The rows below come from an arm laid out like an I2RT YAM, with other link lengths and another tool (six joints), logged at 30 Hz.
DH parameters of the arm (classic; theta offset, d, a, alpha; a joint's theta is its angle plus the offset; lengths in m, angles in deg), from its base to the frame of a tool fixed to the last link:
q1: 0 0.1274 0.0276 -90
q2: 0 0 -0.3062 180
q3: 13.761 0 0.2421 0
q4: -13.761 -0.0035 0.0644 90
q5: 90 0.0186 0 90
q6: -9 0.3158 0.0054 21
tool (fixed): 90 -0.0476 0 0
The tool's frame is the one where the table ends.
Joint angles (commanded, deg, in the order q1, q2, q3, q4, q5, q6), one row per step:
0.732, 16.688, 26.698, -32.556, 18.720, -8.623
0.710, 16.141, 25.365, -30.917, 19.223, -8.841
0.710, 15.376, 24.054, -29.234, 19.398, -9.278
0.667, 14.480, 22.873, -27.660, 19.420, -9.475
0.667, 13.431, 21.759, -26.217, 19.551, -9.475
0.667, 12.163, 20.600, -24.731, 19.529, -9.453
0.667, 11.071, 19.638, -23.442, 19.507, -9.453
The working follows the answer.
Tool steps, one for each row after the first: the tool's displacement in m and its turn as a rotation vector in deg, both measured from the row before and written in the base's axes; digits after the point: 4 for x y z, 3 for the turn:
0.0019, -0.0023, -0.0013, -0.371, -0.787, -0.410
0.0024, -0.0008, -0.0002, -0.435, -0.998, -0.015
0.0022, -0.0003, 0.0008, -0.167, -1.226, 0.000
0.0017, -0.0006, 0.0013, -0.026, -1.378, -0.124
0.0018, 0.0001, 0.0020, 0.045, -1.602, 0.015
0.0015, 0.0001, 0.0021, 0.022, -1.419, 0.021

Tool pose at each row, in the base's axes (x y z in m, rotation vector in deg; rounded; the steps above come from the unrounded poses):
0.2381, -0.0903, 0.1603, -10.368, 92.643, -26.290
0.2400, -0.0927, 0.1590, -10.118, 91.860, -26.926
0.2424, -0.0935, 0.1587, -10.175, 90.794, -27.310
0.2446, -0.0938, 0.1595, -9.980, 89.560, -27.470
0.2463, -0.0944, 0.1608, -9.542, 88.226, -27.616
0.2482, -0.0942, 0.1628, -9.097, 86.668, -27.597
0.2497, -0.0941, 0.1649, -8.725, 85.283, -27.584

